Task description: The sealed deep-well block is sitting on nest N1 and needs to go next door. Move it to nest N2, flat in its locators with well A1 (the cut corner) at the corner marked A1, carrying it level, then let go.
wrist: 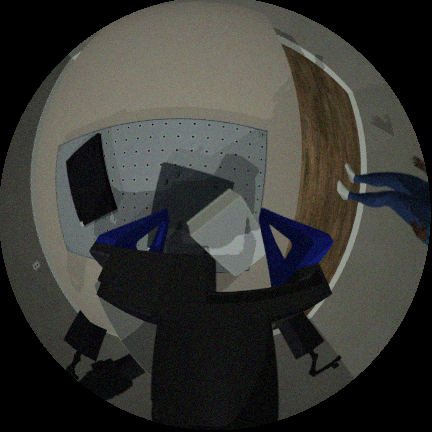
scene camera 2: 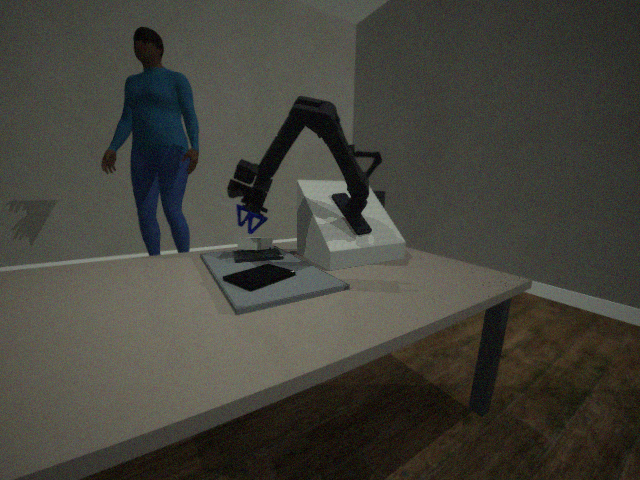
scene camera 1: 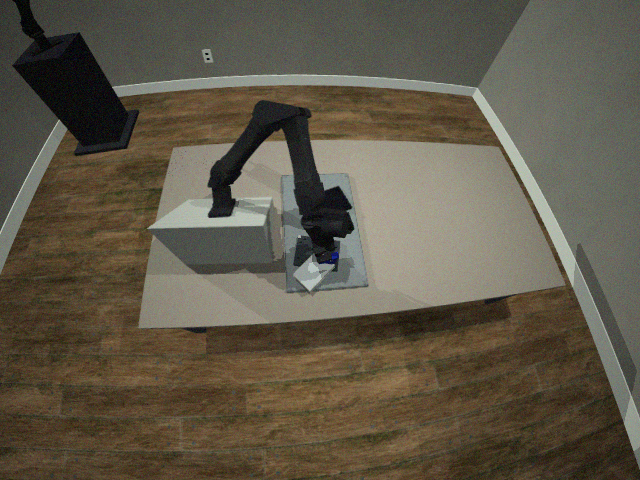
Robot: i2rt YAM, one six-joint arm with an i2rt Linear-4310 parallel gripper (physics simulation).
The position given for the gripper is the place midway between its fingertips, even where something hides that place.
Note:
The gripper (wrist: 213, 213) is open, holding nothing. Also in view: a white block (scene camera 1: 310, 274). Also in view: a black nest (scene camera 2: 261, 276) and a grey perforated plate (scene camera 2: 308, 278).
The white block shows as well in the wrist view (wrist: 225, 228). The black nest is seen too in the wrist view (wrist: 92, 197). The grey perforated plate is seen too in the wrist view (wrist: 133, 152).

